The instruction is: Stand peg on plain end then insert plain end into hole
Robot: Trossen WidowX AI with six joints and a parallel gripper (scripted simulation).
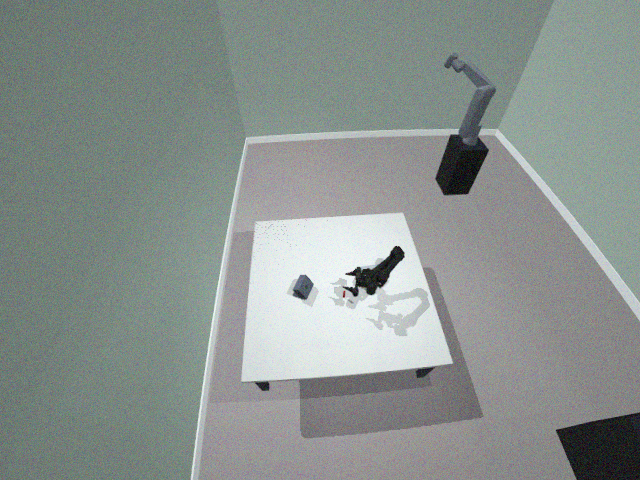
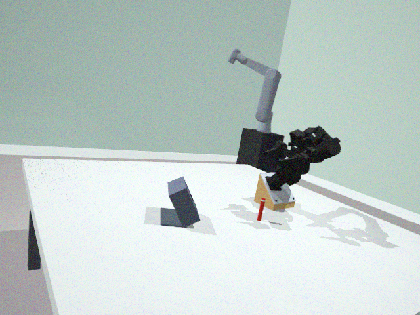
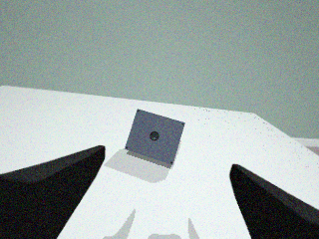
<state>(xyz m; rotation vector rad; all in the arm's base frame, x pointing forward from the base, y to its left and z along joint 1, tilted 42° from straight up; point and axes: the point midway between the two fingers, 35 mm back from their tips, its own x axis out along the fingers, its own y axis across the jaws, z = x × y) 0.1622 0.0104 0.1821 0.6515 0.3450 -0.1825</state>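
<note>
The red peg lies 160 mm below my gripper tip and 10 mm behind it. From my gripper tip the other things lie so: grey sloped panel: 260 mm ahead, 160 mm below, 70 mm to the right.
</note>
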